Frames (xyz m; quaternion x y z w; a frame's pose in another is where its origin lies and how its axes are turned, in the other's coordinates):
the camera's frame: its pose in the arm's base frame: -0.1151 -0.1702 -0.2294 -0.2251 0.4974 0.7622 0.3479
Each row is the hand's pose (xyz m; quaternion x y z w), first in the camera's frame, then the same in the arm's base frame.
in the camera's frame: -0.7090 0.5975 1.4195 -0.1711 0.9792 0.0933 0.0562
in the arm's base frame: -0.0960 0.7539 1.1920 0.7721 -0.2592 0.0600 0.5771
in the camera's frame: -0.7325 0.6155 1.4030 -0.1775 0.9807 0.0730 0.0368
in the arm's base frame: -0.0942 0.7269 1.2123 0.7812 -0.2406 0.0790 0.5706
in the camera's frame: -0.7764 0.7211 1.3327 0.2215 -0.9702 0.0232 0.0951
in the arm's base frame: -0.1452 0.6213 1.2777 0.8067 -0.1162 0.1888 0.5478
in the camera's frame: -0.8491 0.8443 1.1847 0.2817 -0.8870 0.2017 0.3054
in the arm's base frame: -0.1909 0.4312 1.3422 0.8056 0.1034 0.3625 0.4571
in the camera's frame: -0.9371 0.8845 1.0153 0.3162 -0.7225 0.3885 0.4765
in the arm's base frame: -0.1639 0.2387 1.3586 0.7467 0.3141 0.5037 0.3002
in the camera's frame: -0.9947 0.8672 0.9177 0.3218 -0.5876 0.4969 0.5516
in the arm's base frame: -0.1133 0.1363 1.3485 0.6828 0.4271 0.5655 0.1779
